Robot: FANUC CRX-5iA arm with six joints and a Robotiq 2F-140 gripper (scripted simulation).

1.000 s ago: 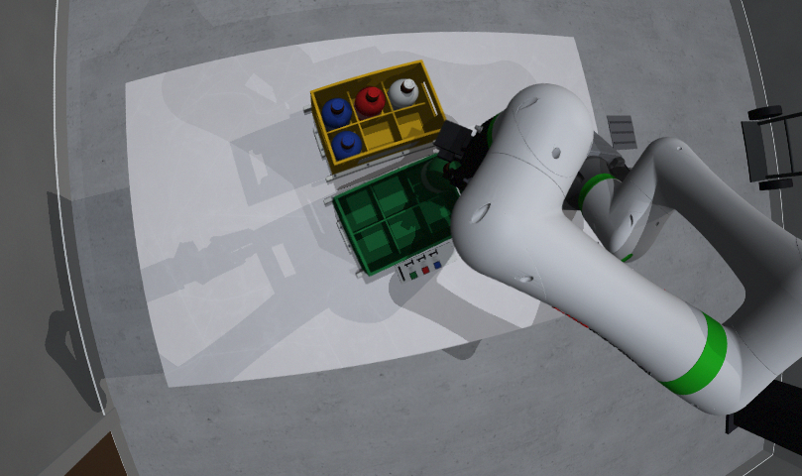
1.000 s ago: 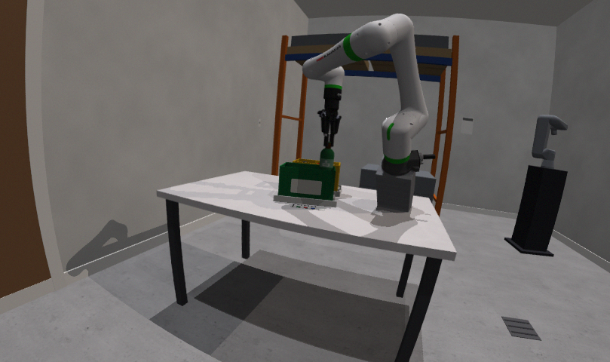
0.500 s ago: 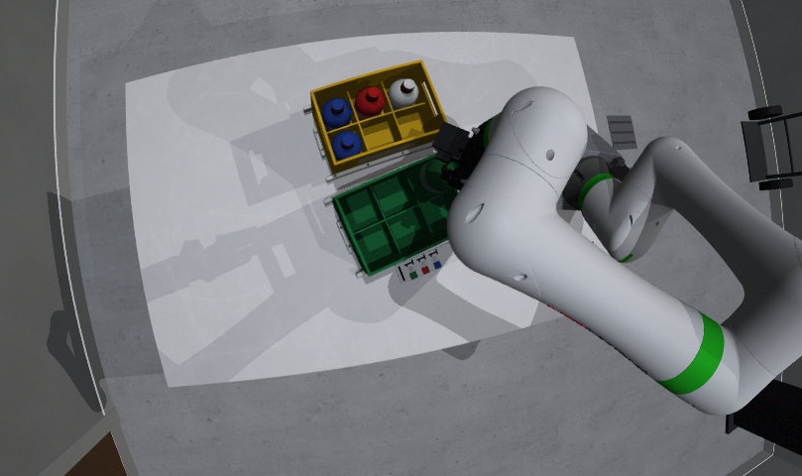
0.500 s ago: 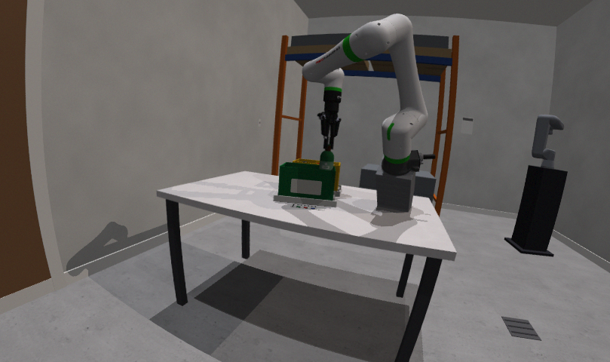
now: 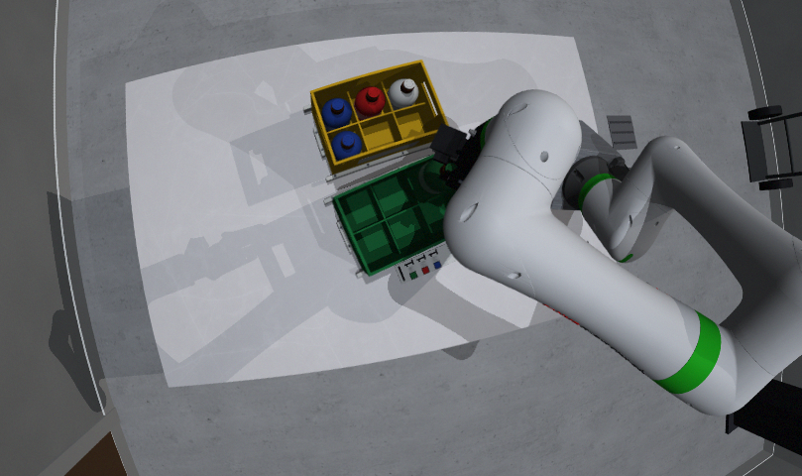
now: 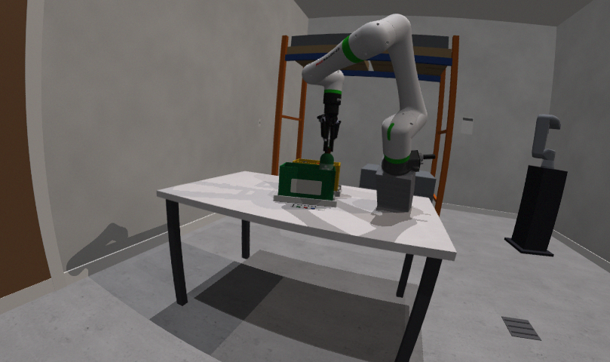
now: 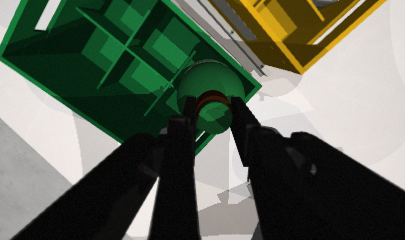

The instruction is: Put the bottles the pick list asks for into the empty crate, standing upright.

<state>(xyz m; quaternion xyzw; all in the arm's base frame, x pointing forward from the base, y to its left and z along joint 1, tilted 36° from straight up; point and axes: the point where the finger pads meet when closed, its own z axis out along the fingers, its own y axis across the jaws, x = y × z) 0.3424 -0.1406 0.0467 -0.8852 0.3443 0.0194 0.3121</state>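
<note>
The green-label bottle lies 80 mm below my hand. The rest, counted from my hand: yellow crate (210 mm below, 180 mm to the right, 90 mm ahead); white bottle (230 mm to the right, 200 mm below, 10 mm ahead); green crate (210 mm below, 80 mm ahead, 60 mm to the left).
</note>
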